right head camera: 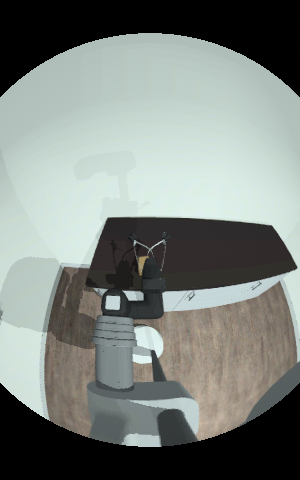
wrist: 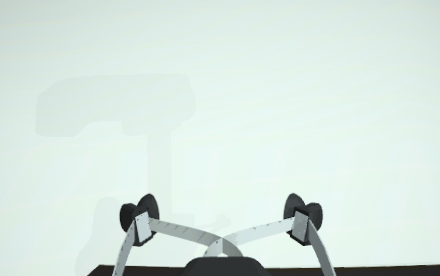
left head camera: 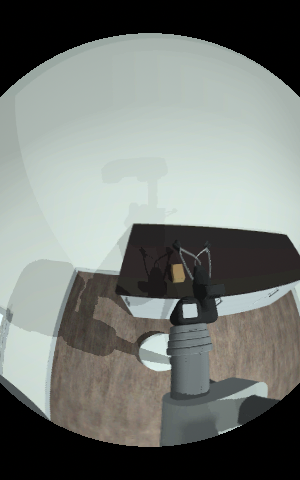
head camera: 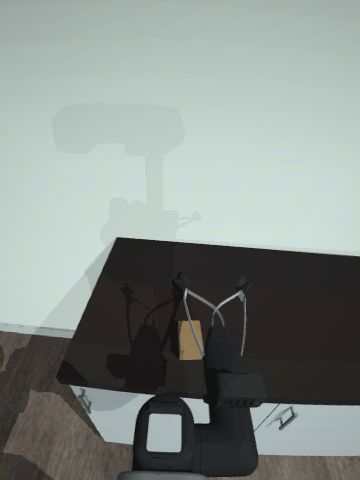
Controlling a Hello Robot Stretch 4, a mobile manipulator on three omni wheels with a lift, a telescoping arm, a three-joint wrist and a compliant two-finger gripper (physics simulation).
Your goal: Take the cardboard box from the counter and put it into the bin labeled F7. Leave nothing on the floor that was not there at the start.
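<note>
The cardboard box is small and tan. It stands on the dark top of the counter, towards its left end. My gripper is open and empty, pointing towards the wall above the counter. In the head view its left finger crosses in front of the box, and the gripper body is just right of the box. The box does not show in the wrist view. The bin labeled F7 does not show in these views.
A pale wall rises behind the counter. White cabinet doors with handles form the counter's front. The robot's round white base is on the wooden floor in front. Shadows of the robot fall across the wall and counter.
</note>
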